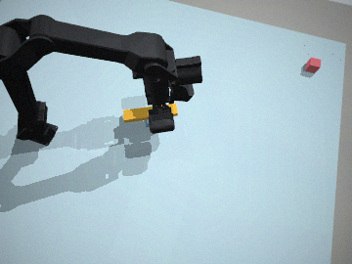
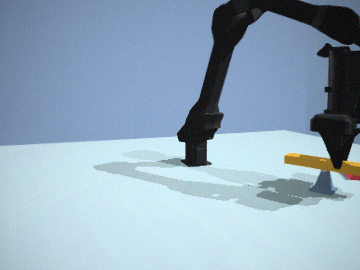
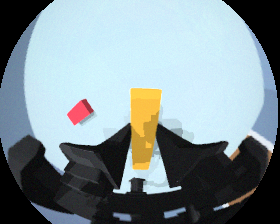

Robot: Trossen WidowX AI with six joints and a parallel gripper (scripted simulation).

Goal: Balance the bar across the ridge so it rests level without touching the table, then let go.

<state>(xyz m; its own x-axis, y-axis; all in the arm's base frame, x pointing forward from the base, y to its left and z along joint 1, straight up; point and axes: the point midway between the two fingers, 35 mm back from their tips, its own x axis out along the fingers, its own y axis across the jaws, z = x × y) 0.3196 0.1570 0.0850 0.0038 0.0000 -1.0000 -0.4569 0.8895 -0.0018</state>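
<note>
Right now my gripper tip is 20 mm past the orange bar and 10 mm to the left of it. Also, from my gripper tip: ridge 20 mm behind, 10 mm to the right, 10 mm below; then flat red block 130 mm to the left, 70 mm behind, 40 mm below; then small red cube 420 mm ahead, 340 mm to the left, 30 mm below.
</note>
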